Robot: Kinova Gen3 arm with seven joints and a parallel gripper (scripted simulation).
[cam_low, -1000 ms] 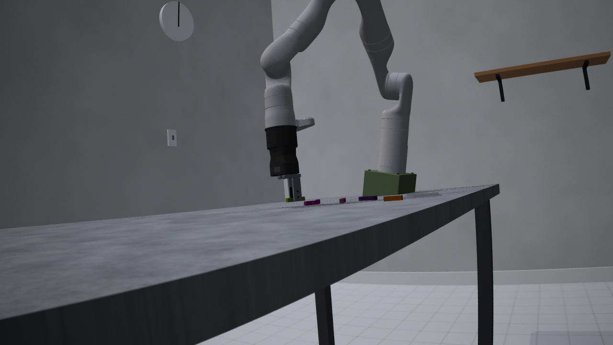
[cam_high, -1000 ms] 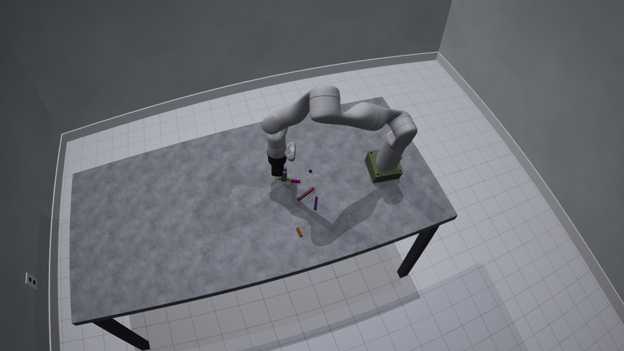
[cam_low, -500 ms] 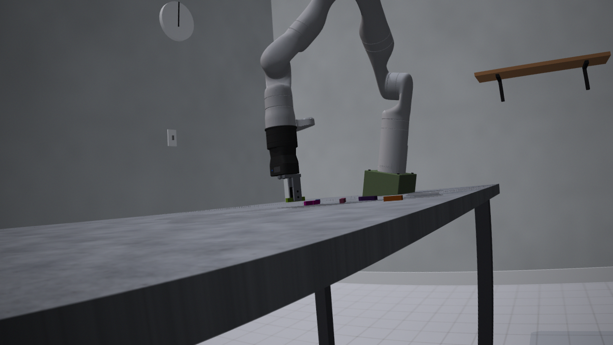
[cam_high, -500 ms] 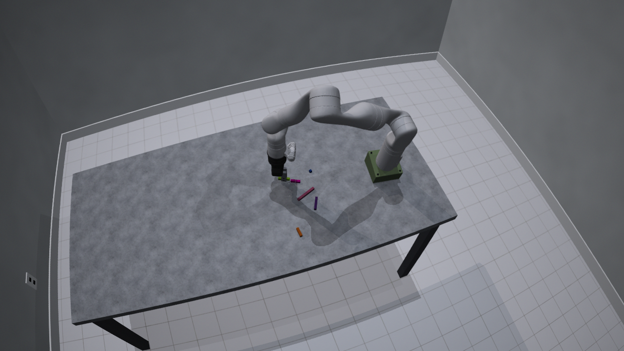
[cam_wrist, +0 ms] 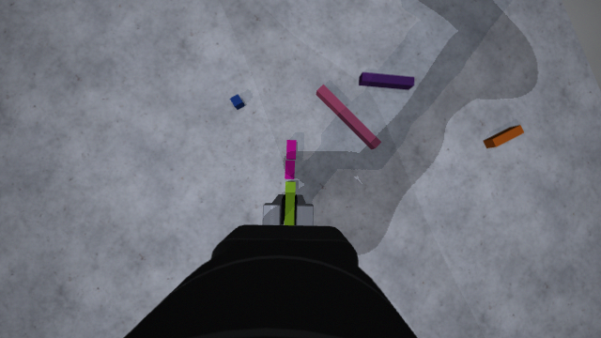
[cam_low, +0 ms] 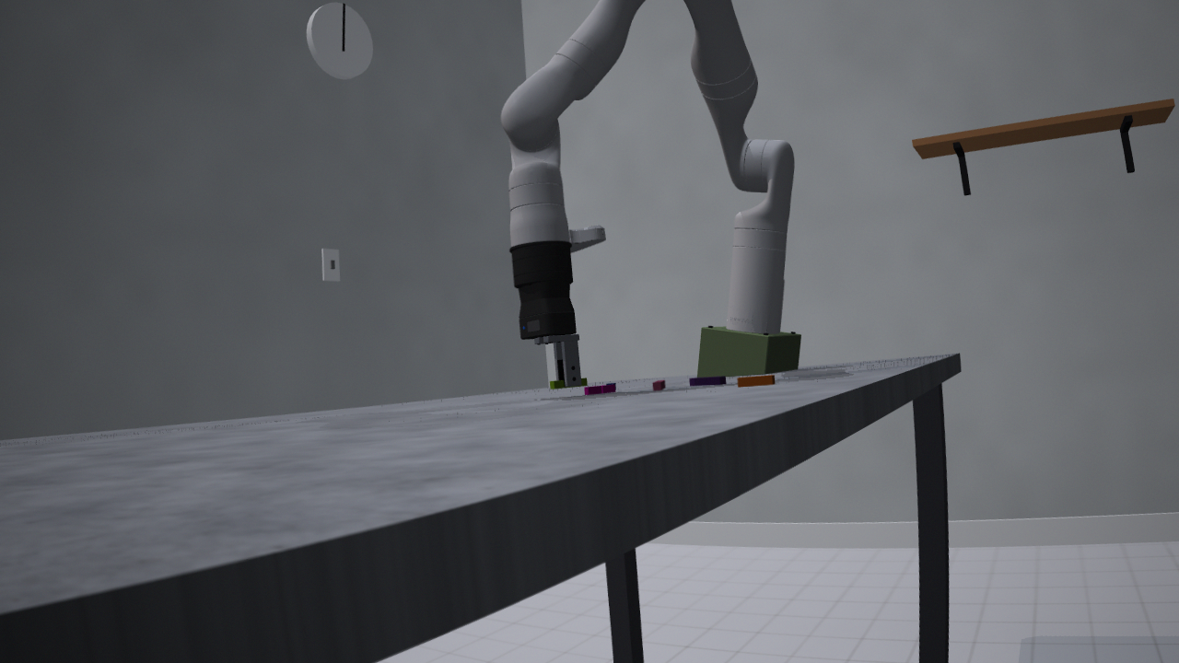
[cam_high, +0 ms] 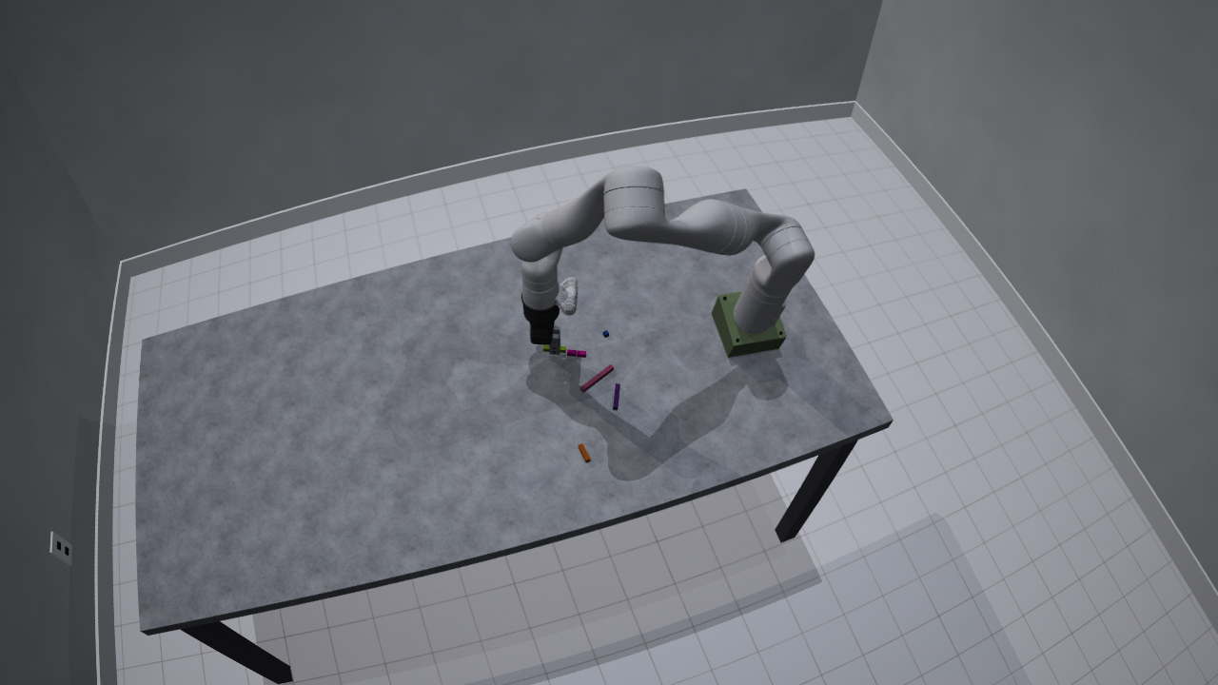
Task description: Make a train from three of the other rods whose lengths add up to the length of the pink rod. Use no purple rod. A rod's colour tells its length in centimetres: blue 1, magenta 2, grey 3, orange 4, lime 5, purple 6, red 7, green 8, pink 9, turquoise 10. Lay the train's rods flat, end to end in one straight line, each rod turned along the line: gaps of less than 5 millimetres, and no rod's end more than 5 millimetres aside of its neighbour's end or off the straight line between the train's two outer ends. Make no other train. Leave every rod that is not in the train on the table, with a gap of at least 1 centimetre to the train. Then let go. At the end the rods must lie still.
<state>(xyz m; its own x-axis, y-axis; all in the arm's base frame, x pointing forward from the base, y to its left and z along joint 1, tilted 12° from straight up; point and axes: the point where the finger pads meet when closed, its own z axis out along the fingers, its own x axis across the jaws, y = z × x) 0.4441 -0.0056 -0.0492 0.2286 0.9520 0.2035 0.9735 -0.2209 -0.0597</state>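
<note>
Now: hand 1 cm above the lime rod. The rest, counted from my hand: pink rod 8 cm behind, 8 cm to the left, 3 cm below; purple rod 11 cm behind, 14 cm to the left, 3 cm below; small blue rod 12 cm behind, 3 cm to the right, 3 cm below.
</note>
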